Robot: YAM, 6 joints.
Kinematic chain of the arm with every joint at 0, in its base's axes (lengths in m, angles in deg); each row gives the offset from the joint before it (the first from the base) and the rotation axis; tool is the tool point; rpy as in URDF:
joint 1: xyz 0 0 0.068 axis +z
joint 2: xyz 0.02 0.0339 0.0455 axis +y
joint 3: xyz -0.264 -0.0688 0 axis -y
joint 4: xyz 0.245 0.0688 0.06 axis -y
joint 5: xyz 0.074 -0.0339 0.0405 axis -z
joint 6: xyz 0.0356 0 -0.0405 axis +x
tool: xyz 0 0 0 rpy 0 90 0
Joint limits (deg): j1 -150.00..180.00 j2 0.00..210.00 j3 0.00..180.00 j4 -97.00..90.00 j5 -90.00..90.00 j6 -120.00..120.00
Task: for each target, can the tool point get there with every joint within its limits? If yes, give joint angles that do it. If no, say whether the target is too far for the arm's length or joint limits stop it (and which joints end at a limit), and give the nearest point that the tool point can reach.
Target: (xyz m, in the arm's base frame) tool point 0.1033 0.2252 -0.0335
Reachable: yes | joints 66.21 128.40 38.86 0.49 5.90 65.58
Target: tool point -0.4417 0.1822 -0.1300
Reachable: yes | joints 153.81 171.78 101.15 20.06 -62.13 75.15
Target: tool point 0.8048 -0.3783 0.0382
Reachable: no: too far | nearest point 0.5824 -0.2737 0.0595 | short by 0.247 m
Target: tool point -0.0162 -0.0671 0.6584
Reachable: yes | joints 96.09 55.38 108.70 55.90 -40.69 78.45
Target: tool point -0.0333 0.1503 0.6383
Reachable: yes | joints 108.68 73.28 122.48 -22.59 27.74 56.95
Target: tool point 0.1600 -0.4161 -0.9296
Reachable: no: too far | nearest point 0.1167 -0.3035 -0.3722 | short by 0.570 m
